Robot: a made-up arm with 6 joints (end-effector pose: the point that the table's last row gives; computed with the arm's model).
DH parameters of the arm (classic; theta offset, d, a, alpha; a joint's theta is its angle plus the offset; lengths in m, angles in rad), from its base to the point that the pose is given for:
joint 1: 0 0.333 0 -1.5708
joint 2: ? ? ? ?
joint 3: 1.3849 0 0.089 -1.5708
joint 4: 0 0.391 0 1.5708
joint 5: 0 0 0.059 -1.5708
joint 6: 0 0.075 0 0
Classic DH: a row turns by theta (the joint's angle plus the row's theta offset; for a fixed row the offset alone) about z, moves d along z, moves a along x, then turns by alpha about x.
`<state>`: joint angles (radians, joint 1 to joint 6).
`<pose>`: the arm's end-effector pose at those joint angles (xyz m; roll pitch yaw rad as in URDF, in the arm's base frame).
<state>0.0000 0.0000 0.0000 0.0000 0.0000 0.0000</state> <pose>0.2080 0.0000 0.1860 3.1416 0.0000 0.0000</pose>
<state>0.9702 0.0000 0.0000 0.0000 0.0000 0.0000</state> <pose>0.1175 0.1716 0.1860 3.1416 0.0000 0.9702</pose>
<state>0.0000 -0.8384 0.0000 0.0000 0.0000 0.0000</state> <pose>0.2484 0.0000 0.3894 3.1416 -0.8384 0.0000</pose>
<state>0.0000 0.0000 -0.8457 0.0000 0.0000 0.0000</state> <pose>0.5069 0.0000 0.4537 3.1416 -0.8457 0.0000</pose>
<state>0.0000 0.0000 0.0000 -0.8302 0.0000 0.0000</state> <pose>0.1888 0.0435 0.1860 3.1416 0.0000 0.8302</pose>
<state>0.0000 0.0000 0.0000 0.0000 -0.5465 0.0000</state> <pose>0.2384 0.0000 0.2276 3.1416 -0.5465 0.0000</pose>
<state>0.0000 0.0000 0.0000 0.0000 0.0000 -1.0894</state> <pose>0.2080 0.0000 0.1860 3.1416 0.0000 1.0894</pose>
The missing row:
joint 2: -1.3849 0 0.3246 0
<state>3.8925 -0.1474 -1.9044 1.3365 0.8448 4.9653</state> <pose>-0.2834 -0.2870 0.9571 1.0236 -1.2718 0.5346</pose>
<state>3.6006 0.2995 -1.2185 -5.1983 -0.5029 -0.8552</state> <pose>-0.5461 -0.1833 0.4637 3.1275 -1.2104 -3.1404</pose>
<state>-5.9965 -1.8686 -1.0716 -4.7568 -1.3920 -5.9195</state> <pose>-0.3063 -0.1781 0.6546 0.7048 1.3282 -0.5719</pose>
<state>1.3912 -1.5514 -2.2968 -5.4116 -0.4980 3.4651</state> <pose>-0.0602 -0.7073 0.6308 -0.9831 -0.5640 3.0465</pose>
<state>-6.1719 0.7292 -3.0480 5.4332 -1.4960 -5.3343</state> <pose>0.3997 0.1045 0.8642 1.0066 -0.0736 -2.5008</pose>
